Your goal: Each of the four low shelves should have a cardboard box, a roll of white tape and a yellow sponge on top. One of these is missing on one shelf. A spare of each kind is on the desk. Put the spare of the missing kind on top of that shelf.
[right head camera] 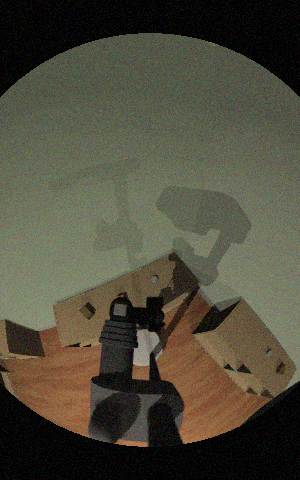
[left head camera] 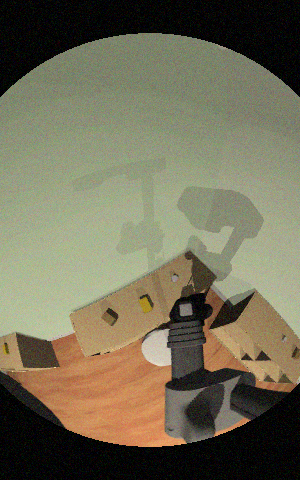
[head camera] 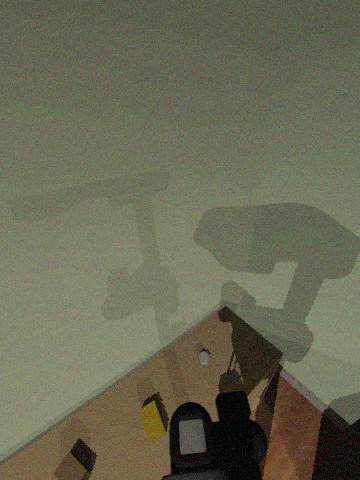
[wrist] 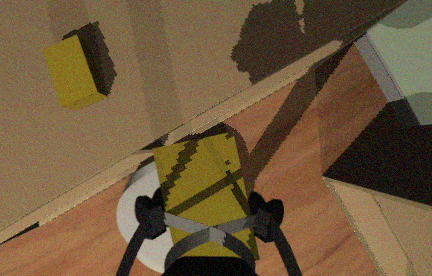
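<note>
My gripper (wrist: 209,204) is shut on a yellow sponge (wrist: 202,167), held above the floor by the near shelf's front edge in the wrist view. The near shelf (head camera: 115,425) (left head camera: 90,327) (right head camera: 70,325) (wrist: 30,125) carries a cardboard box (head camera: 72,467) (left head camera: 109,316) (right head camera: 87,311), another yellow sponge (head camera: 153,421) (left head camera: 145,303) (wrist: 75,72) and a white tape roll (head camera: 204,357) (left head camera: 175,277) (right head camera: 155,279). The right shelf (left head camera: 250,325) (right head camera: 235,332) carries a tape roll (left head camera: 284,338) (right head camera: 268,352) and a box (left head camera: 296,352) (right head camera: 281,368); no sponge shows on its visible top.
A third shelf (left head camera: 18,352) (right head camera: 5,345) stands at the far left, with a yellow sponge (left head camera: 6,348) on top. The round white base (left head camera: 156,348) (right head camera: 143,350) (wrist: 131,215) is below my arm. Walls rise behind the near and right shelves. The desk does not show.
</note>
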